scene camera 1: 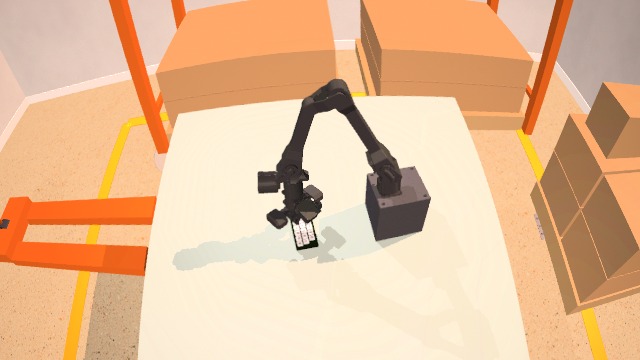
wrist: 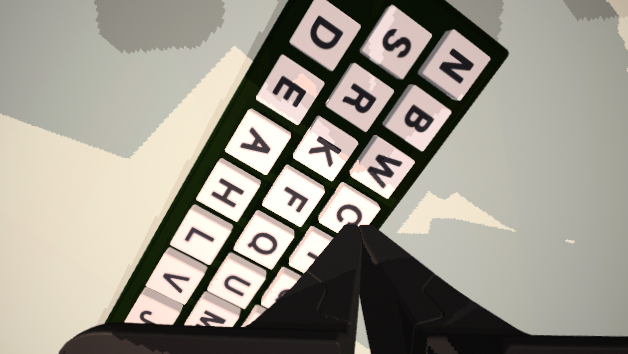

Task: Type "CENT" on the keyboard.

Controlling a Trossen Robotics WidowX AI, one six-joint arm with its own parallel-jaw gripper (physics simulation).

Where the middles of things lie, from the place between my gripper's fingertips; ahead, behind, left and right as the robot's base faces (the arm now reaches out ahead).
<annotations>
Right now my hand is 2 cm above the C key point(wrist: 347, 205). The rest, counted from my hand: N key point(wrist: 454, 64) (6 cm to the left, 2 cm below); then E key point(wrist: 290, 90) (4 cm behind, 2 cm to the left, 2 cm below); then T key point(wrist: 314, 241) (2 cm to the right, 2 cm below).
</annotations>
